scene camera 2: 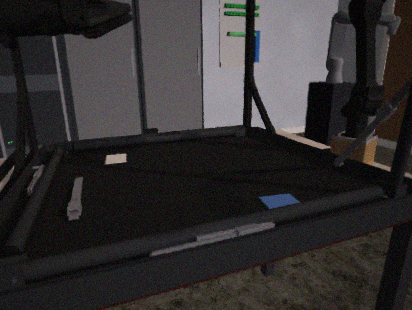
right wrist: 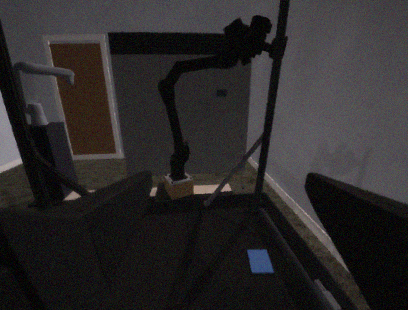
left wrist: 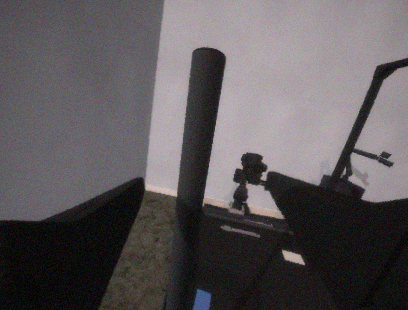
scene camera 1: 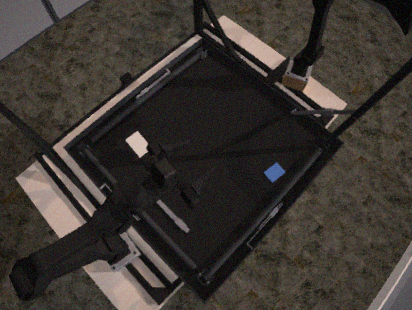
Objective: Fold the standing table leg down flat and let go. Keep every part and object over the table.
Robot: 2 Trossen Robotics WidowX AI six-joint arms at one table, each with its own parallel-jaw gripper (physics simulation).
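Places are measured from the left arm's base along level axes (x right, y down, z ahead), in millimetres.
Where they show: left gripper, between the fingertips: (right wrist: 273,33) (left wrist: 206,180); right gripper, between the fingertips: (scene camera 2: 131,13) (right wrist: 228,179) (left wrist: 257,187) (scene camera 1: 201,154); left arm's base, origin of its link: (scene camera 2: 355,135) (right wrist: 178,176) (scene camera 1: 299,69); right arm's base, origin of its link: (left wrist: 236,206) (scene camera 1: 117,250).
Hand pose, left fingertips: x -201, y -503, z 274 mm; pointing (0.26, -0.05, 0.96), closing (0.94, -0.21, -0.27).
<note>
Each offset is from my left fingertips to the top centre of the thing. "*": to the spot under its first point.
The dark table lies upside down, its frame rim (scene camera 1: 225,273) (scene camera 2: 340,227) uppermost. The standing leg (scene camera 1: 375,95) (scene camera 2: 402,145) (left wrist: 200,135) (right wrist: 270,110) rises upright at the right corner in scene camera 1, with a slanting grey brace @(* dz -42, dx +91, dy +423 mm) (scene camera 1: 320,112) (scene camera 2: 372,125) (right wrist: 232,170). My left gripper (left wrist: 206,180) (right wrist: 273,33) is open, high up at this leg. In the left wrist view the leg shows between the spread fingers, with gaps on both sides; its depth relative to the fingertips is hard to tell. My right gripper (scene camera 1: 201,155) (scene camera 2: 127,15) (right wrist: 228,179) is open and empty, above the panel's left part.
Other upright legs stand at the back corner (scene camera 1: 198,15) (scene camera 2: 249,60) and at the left (scene camera 1: 25,125). A blue patch @(* dz +188, dx +169, dy +545 mm) (scene camera 1: 274,172) (scene camera 2: 279,201) (right wrist: 260,261), a white patch @(* dz +267, dx +699, dy +562 mm) (scene camera 1: 136,143) (scene camera 2: 116,159) and a light grey bar @(dz +456, dx +486, dy +536 mm) (scene camera 1: 173,216) (scene camera 2: 75,198) lie on the dark panel.
</note>
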